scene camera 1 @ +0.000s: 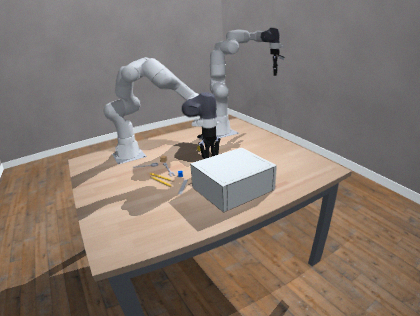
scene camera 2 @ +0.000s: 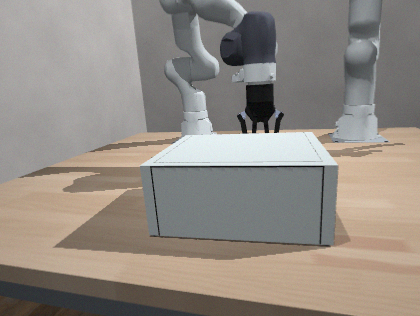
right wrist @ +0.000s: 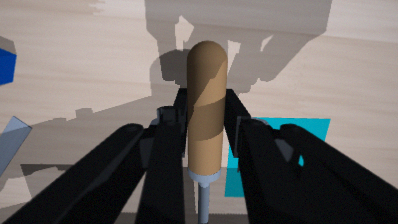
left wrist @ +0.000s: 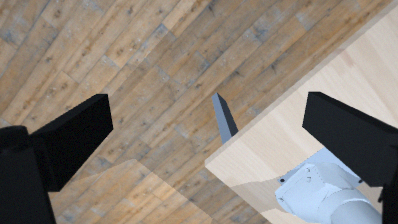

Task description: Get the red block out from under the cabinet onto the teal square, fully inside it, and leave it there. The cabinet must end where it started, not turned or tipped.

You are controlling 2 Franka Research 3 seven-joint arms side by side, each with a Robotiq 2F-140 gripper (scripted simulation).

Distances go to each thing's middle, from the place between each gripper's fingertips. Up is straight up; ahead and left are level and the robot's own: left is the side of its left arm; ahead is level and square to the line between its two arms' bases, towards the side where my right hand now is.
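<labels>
Teal square (right wrist: 319,127): 60 mm ahead of my right hand, 80 mm to the left of it and 40 mm below it. Counted from my left hand, the square is 840 mm to the right, 540 mm ahead and 410 mm below.
</labels>
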